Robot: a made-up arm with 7 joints. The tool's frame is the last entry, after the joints.
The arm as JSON. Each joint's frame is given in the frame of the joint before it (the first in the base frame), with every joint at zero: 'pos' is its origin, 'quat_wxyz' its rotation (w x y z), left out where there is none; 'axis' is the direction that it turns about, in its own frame. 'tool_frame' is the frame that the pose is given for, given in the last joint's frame.
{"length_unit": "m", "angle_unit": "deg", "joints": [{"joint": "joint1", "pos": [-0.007, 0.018, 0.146], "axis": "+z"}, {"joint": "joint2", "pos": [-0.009, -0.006, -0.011], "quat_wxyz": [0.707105, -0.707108, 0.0, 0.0], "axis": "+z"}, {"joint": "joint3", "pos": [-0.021, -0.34, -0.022], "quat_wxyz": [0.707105, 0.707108, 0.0, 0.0], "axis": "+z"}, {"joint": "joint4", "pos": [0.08, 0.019, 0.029], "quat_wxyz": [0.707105, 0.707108, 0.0, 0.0], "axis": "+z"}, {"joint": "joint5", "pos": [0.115, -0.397, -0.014], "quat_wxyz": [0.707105, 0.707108, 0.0, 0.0], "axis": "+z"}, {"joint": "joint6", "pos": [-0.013, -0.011, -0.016], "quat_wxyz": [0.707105, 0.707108, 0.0, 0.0], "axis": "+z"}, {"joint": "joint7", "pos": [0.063, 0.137, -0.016], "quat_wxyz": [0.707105, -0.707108, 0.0, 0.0], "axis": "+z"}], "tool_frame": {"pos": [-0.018, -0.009, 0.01], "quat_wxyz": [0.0, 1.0, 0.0, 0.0]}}
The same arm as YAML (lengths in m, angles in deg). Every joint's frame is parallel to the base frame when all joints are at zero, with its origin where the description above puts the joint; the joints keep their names.
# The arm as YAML. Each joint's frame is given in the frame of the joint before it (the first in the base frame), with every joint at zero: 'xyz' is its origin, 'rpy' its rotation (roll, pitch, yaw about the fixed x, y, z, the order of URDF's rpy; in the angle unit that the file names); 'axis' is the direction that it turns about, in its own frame. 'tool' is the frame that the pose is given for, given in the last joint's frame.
units:
  length: m
  angle: deg
joints:
  - name: joint1
    type: revolute
    origin:
      xyz: [-0.007, 0.018, 0.146]
      rpy: [0.0, 0.0, 0.0]
    axis: "+z"
  - name: joint2
    type: revolute
    origin:
      xyz: [-0.009, -0.006, -0.011]
      rpy: [0.0, 0.0, 0.0]
    axis: "+y"
  - name: joint3
    type: revolute
    origin:
      xyz: [-0.021, -0.022, 0.34]
      rpy: [0.0, 0.0, 0.0]
    axis: "+z"
  - name: joint4
    type: revolute
    origin:
      xyz: [0.08, 0.019, 0.029]
      rpy: [0.0, 0.0, 0.0]
    axis: "-y"
  - name: joint5
    type: revolute
    origin:
      xyz: [0.115, 0.014, -0.397]
      rpy: [0.0, 0.0, 0.0]
    axis: "-z"
  - name: joint6
    type: revolute
    origin:
      xyz: [-0.013, 0.011, 0.016]
      rpy: [0.0, 0.0, 0.0]
    axis: "+y"
  - name: joint7
    type: revolute
    origin:
      xyz: [0.063, -0.016, -0.137]
      rpy: [0.0, 0.0, 0.0]
    axis: "-z"
tool:
  origin:
    xyz: [-0.018, 0.009, -0.01]
    rpy: [0.0, 0.0, 0.0]

